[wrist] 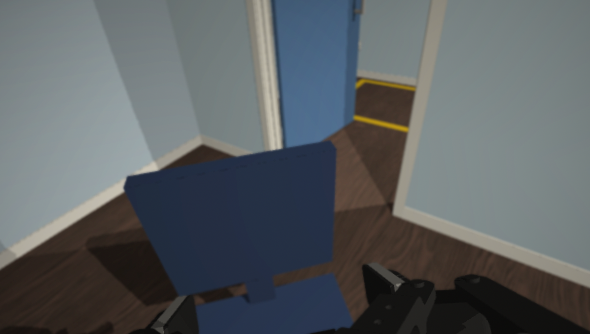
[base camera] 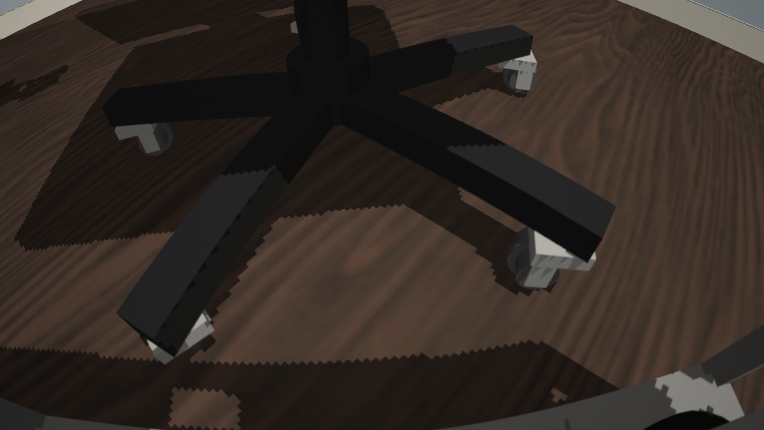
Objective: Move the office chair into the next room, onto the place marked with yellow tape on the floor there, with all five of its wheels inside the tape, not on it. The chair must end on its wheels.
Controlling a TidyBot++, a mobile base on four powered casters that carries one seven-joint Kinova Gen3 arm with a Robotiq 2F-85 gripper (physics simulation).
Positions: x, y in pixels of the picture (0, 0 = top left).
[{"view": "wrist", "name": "gripper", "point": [282, 299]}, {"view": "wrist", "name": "blue seat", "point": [244, 219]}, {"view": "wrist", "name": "light blue wall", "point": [98, 98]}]
